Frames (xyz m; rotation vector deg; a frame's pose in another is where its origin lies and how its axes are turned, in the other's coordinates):
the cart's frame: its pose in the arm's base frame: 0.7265 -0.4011 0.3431 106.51 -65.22 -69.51
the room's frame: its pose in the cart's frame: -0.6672 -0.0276 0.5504 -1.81 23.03 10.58
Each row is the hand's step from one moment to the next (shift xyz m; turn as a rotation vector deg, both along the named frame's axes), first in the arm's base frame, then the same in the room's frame.
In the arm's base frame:
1: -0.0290 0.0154 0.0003 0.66 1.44 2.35
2: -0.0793 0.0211 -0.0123 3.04 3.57 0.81
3: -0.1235 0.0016 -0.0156 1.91 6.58 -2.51
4: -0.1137 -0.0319 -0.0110 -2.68 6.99 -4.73
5: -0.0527 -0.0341 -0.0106 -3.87 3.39 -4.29
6: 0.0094 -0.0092 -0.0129 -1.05 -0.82 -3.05
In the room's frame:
1: -0.0276 0.0067 0.0164 -1.04 1.52 -2.15
2: -0.0566 0.0118 0.0595 -1.66 -1.24 -4.28
3: -0.0611 0.0294 0.1044 -4.67 -4.58 -3.23
4: -0.0273 0.0384 0.1088 -7.17 -5.05 1.21
5: 0.0044 0.0177 0.0610 -4.64 -3.34 3.50
6: 0.0132 -0.0127 0.0020 0.35 -2.17 2.50

